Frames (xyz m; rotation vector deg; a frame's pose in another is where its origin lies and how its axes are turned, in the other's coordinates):
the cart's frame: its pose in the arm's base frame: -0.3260 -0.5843 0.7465 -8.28 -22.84 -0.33
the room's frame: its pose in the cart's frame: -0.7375 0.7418 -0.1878 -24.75 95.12 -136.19
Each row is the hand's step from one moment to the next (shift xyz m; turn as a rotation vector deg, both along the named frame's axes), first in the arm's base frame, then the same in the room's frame.
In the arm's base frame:
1: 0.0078 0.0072 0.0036 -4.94 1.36 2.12
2: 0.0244 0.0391 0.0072 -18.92 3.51 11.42
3: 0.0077 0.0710 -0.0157 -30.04 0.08 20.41
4: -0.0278 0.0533 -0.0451 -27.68 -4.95 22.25
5: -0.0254 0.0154 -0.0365 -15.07 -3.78 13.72
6: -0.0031 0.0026 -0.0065 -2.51 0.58 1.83
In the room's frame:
1: -0.0103 -0.0035 -0.0025 3.64 -4.11 -0.79
2: -0.0370 -0.0156 -0.0237 13.83 -17.59 0.20
3: -0.0276 -0.0182 -0.0652 23.33 -27.17 6.05
4: 0.0170 0.0013 -0.0732 22.47 -25.43 11.58
5: 0.0258 0.0131 -0.0371 12.26 -14.63 8.08
6: 0.0033 0.0029 -0.0063 1.73 -2.64 0.11

